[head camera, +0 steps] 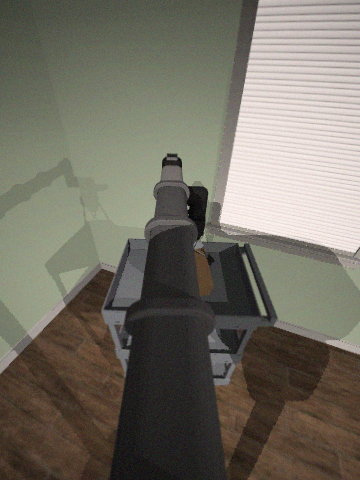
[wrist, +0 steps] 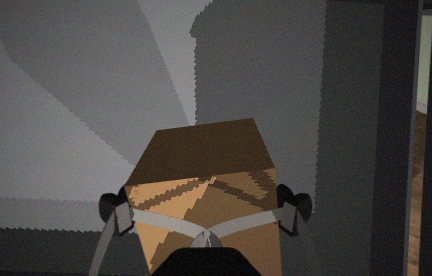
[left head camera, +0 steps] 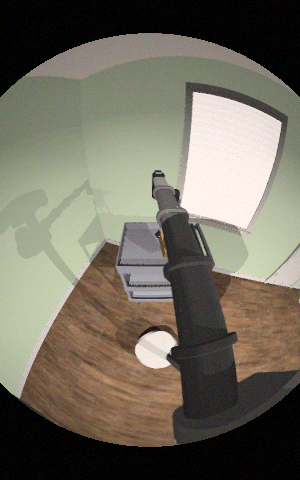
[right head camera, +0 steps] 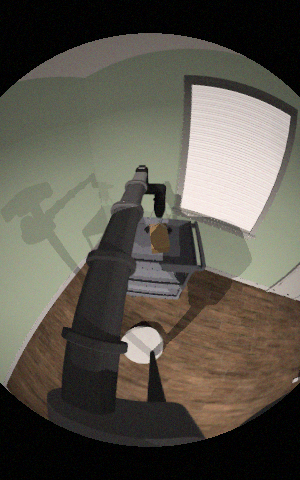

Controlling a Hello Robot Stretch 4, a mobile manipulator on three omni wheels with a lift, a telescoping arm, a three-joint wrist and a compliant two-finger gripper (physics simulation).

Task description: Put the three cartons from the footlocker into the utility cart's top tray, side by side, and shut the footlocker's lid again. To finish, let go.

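Seen in the pictures: gripper, fingertip midpoint: (wrist: 207,199) (right head camera: 157,232); robot's base at its link origin: (left head camera: 155,348) (right head camera: 142,343).
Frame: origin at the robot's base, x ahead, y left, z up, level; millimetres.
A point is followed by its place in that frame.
Note:
My gripper (right head camera: 159,229) @[x 700, y -88, z 939 mm] (wrist: 207,199) @[x 700, y -88, z 939 mm] is shut on a brown carton (head camera: 204,275) @[x 626, y -128, z 953 mm] (left head camera: 163,245) @[x 616, y -47, z 945 mm] (right head camera: 160,240) @[x 620, y -105, z 950 mm] (wrist: 200,155) @[x 742, y -82, z 959 mm], with one fingertip against each side. The carton is over the top tray of the grey utility cart (head camera: 240,318) @[x 523, y -267, z 827 mm] (left head camera: 142,266) @[x 545, y 85, z 834 mm] (right head camera: 175,268) @[x 526, y -215, z 788 mm]. In the wrist view, the tray floor (wrist: 250,75) @[x 855, y -154, z 766 mm] shows beyond the carton and on both sides of it. The gap between the carton's underside and the tray cannot be told. The arm hides part of the tray in the head views. The footlocker and its lid do not show in these views.
The cart's handle bar (head camera: 260,282) @[x 692, y -401, z 836 mm] (right head camera: 199,245) @[x 695, y -399, z 832 mm] is on its right side. Green walls and a window with a white blind (head camera: 300,125) @[x 1095, y -564, z 1405 mm] (left head camera: 232,160) @[x 1054, y -661, z 1443 mm] (right head camera: 237,155) @[x 1049, y -674, z 1455 mm] stand behind the cart. A round white disc (left head camera: 156,350) @[x -11, y 2, z 187 mm] (right head camera: 142,345) @[x -8, y -9, z 187 mm] is low down in front of it.

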